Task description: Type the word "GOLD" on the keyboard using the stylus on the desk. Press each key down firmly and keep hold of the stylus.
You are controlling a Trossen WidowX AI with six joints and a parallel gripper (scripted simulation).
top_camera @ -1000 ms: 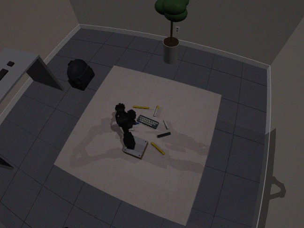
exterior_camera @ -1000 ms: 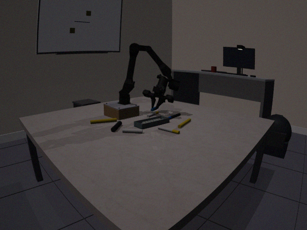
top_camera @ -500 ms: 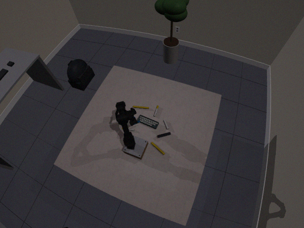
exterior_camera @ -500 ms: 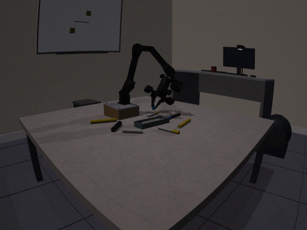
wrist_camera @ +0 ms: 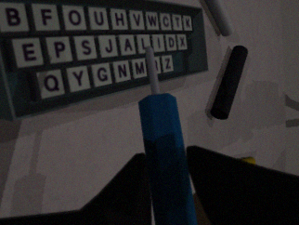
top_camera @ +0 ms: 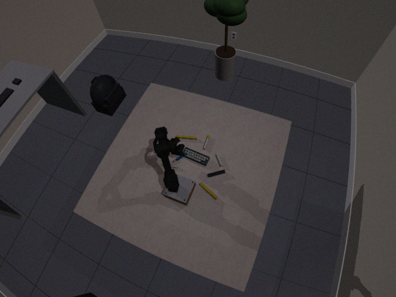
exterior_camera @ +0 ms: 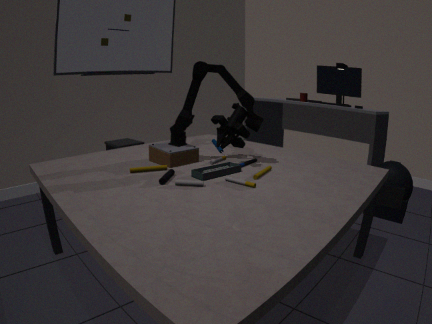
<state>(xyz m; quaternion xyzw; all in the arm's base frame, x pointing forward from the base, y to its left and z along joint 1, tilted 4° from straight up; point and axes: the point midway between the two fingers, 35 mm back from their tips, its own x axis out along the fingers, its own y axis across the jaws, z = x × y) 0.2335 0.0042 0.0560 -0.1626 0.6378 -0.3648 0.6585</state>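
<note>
Now: the blue stylus 1 cm ahead of my gripper tip and 1 cm to the right of it.
</note>
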